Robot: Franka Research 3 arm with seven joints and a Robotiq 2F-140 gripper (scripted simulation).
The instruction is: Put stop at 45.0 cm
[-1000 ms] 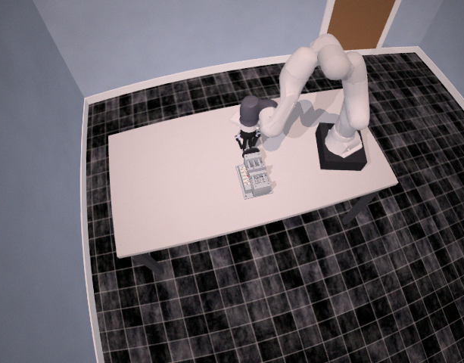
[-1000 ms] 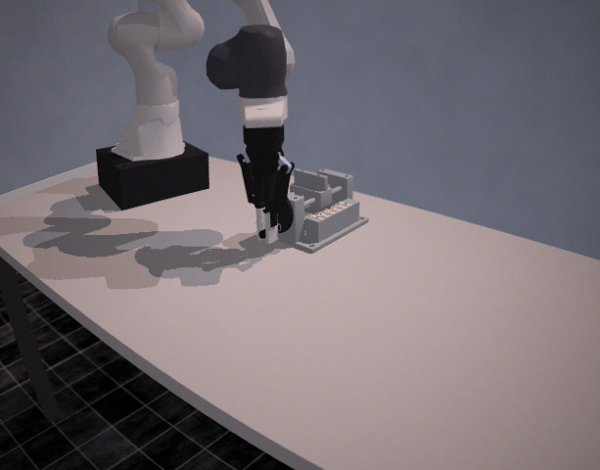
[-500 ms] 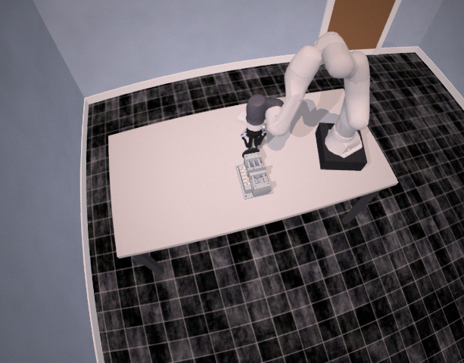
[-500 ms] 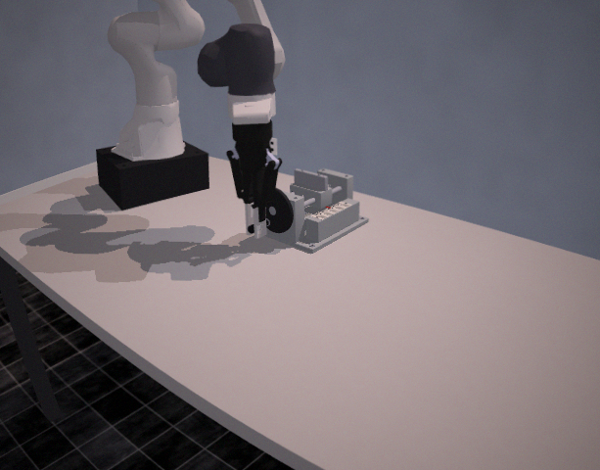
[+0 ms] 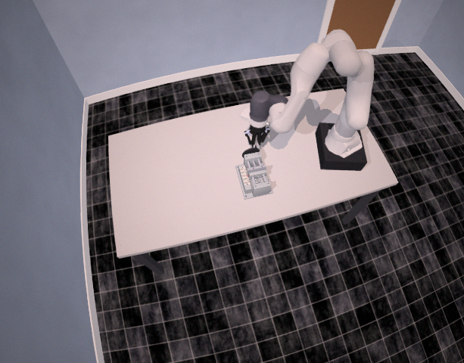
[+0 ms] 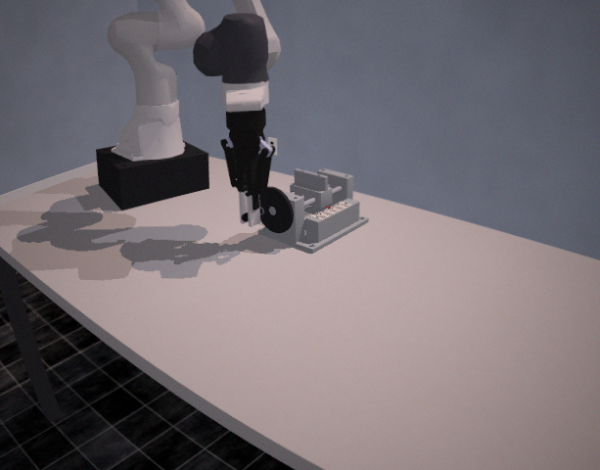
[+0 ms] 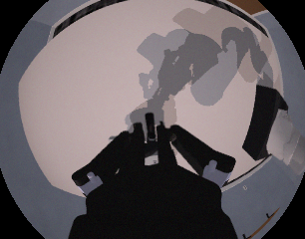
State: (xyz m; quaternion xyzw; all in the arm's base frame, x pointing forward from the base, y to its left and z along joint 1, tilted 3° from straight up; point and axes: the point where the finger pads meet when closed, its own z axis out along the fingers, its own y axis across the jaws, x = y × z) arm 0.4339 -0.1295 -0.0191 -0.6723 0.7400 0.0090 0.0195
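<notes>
Now: the black handwheel 10 mm ahead of my hand, 20 mm to the left of it and 10 mm below it. The rest, counted from my hand: grey stop fixture 60 mm ahead, 150 mm to the left, 10 mm above.
</notes>
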